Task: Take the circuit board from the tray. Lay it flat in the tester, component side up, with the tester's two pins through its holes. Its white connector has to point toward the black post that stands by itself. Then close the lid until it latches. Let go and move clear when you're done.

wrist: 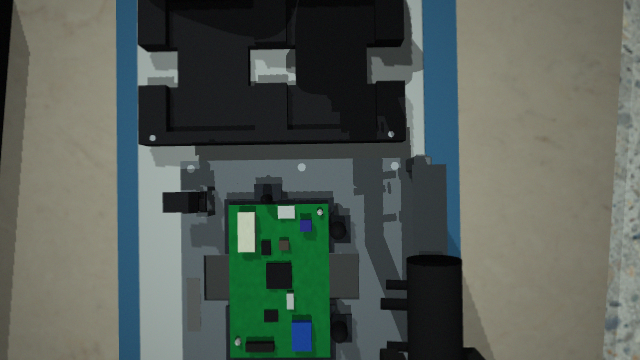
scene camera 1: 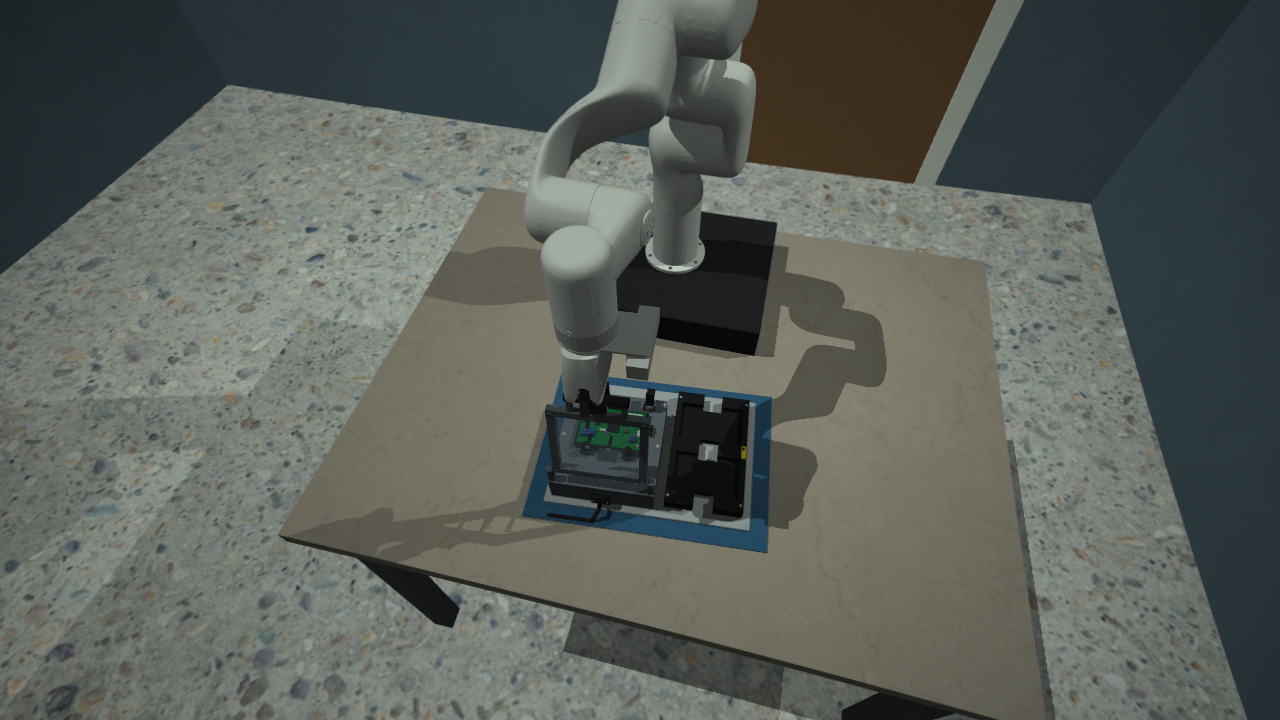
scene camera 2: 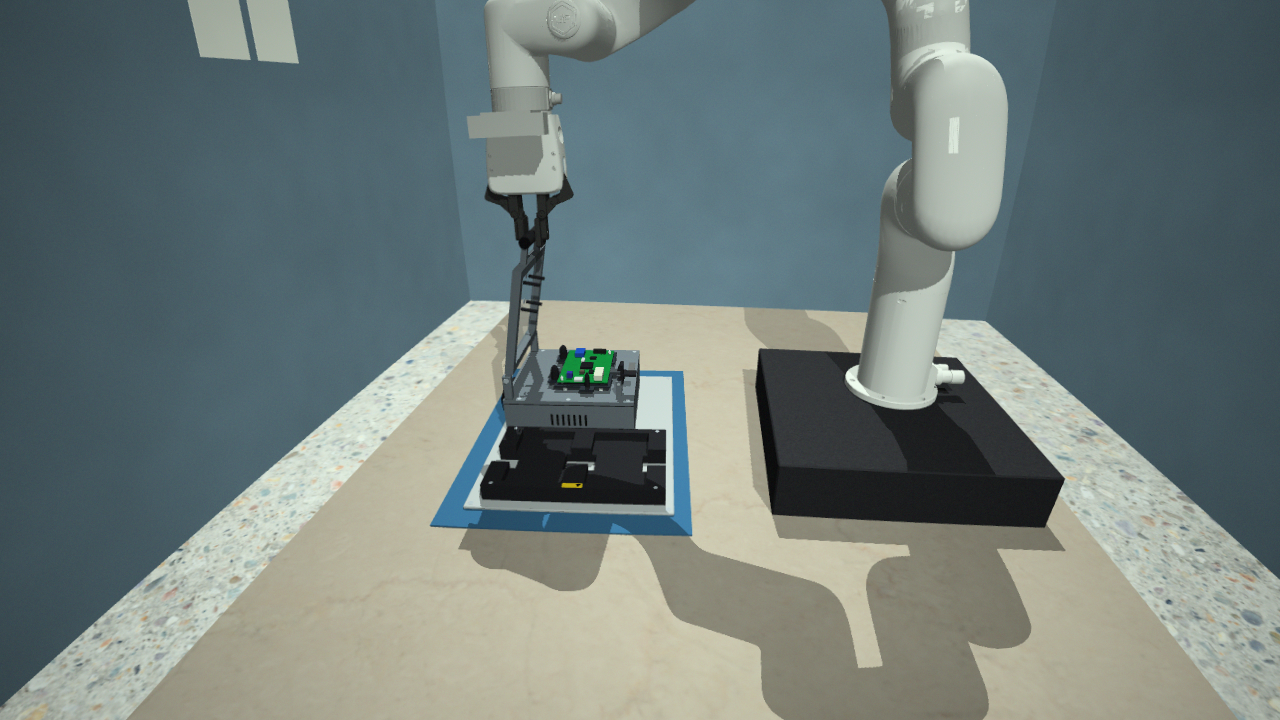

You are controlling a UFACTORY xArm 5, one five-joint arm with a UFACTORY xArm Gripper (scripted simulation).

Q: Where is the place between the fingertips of the gripper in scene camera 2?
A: At 533, 245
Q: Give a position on a black nest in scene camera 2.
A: At 587, 386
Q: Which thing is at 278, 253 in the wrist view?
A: A green circuit board.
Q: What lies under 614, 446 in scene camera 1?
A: A framed lid.
